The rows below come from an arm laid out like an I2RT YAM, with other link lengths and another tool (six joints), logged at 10 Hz.
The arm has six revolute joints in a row. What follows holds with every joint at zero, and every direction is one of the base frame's.
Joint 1 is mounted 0.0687 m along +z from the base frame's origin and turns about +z.
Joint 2 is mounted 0.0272 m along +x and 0.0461 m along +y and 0.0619 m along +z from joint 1 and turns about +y.
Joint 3 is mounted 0.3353 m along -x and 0.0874 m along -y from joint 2 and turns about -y.
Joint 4 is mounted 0.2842 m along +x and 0.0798 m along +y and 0.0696 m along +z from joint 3 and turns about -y.
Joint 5 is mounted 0.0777 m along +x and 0.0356 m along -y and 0.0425 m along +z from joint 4 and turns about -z.
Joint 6 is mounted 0.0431 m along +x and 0.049 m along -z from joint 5 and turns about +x.
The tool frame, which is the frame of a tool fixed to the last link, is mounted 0.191 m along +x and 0.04 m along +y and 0.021 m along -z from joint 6; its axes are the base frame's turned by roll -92, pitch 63.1 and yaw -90 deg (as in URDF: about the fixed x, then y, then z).
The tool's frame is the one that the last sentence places.
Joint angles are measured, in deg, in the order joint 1, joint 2, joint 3, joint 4, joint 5, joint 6. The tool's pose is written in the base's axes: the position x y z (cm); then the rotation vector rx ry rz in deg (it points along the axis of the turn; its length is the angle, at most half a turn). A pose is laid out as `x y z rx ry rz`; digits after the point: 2 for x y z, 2 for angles.
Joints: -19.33 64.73 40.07 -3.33 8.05 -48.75
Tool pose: 39.21 -15.81 18.80 -57.42 118.55 -61.85
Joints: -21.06 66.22 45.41 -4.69 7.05 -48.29
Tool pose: 40.69 -17.27 22.20 -54.52 117.11 -63.22
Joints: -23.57 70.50 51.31 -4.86 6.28 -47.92
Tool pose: 42.68 -19.88 24.61 -51.48 117.14 -64.62
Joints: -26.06 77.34 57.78 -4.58 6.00 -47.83
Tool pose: 45.24 -23.28 25.49 -49.25 118.71 -65.59
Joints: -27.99 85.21 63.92 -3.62 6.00 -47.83
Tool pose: 48.15 -26.76 24.95 -47.75 120.66 -66.06
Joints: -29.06 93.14 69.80 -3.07 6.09 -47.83
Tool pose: 51.13 -29.64 23.31 -47.31 122.77 -65.62
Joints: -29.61 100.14 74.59 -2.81 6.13 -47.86
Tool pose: 53.63 -31.73 20.86 -47.62 124.91 -64.51
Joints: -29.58 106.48 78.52 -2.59 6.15 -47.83
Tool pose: 55.89 -32.98 17.87 -48.53 126.87 -62.86
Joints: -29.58 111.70 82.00 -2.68 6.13 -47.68
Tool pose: 57.64 -33.95 15.25 -49.13 128.51 -61.37
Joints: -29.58 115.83 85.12 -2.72 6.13 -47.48
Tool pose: 59.11 -34.77 13.35 -49.33 129.48 -60.46
